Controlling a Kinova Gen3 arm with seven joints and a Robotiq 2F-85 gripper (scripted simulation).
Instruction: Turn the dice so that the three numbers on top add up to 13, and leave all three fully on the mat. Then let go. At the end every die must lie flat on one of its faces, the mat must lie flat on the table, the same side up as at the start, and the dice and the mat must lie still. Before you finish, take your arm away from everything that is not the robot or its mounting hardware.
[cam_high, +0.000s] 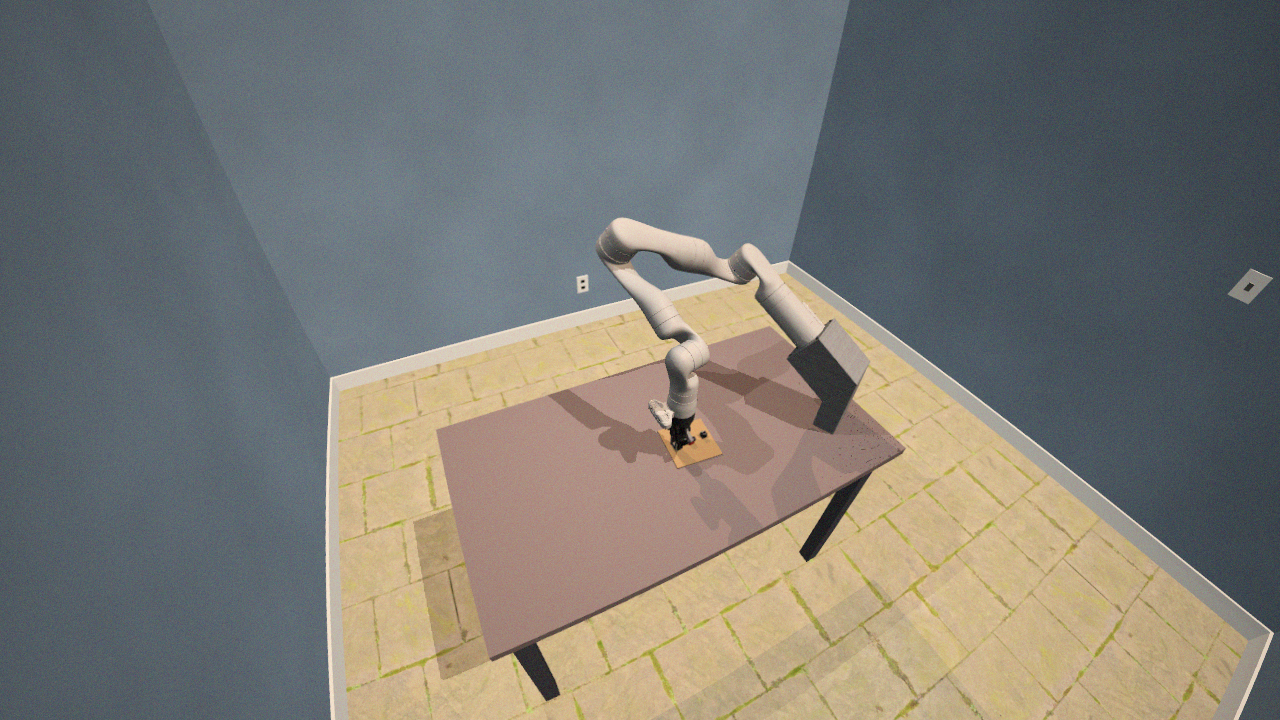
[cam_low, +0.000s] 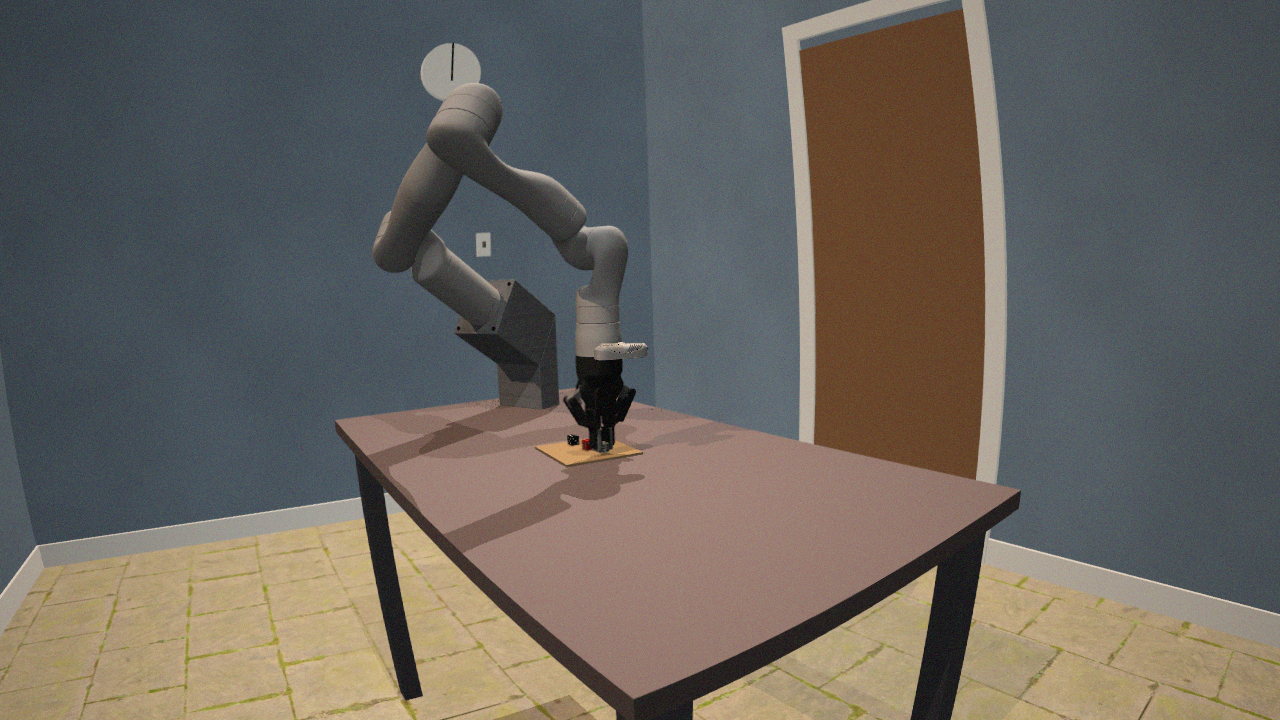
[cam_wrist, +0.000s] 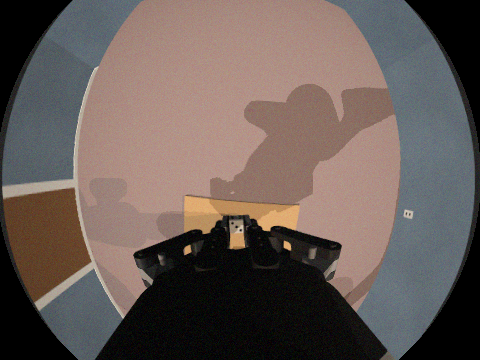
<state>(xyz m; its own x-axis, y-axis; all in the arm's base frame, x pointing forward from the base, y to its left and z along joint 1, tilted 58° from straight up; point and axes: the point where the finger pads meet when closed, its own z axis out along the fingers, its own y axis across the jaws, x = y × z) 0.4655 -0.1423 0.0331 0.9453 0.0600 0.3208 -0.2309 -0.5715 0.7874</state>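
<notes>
The red die lies 5 cm behind my hand, 2 cm below it and 1 cm to the left of it. The rest, counted from my hand: tan mat (5 cm behind, 3 cm below, 1 cm to the left).
</notes>
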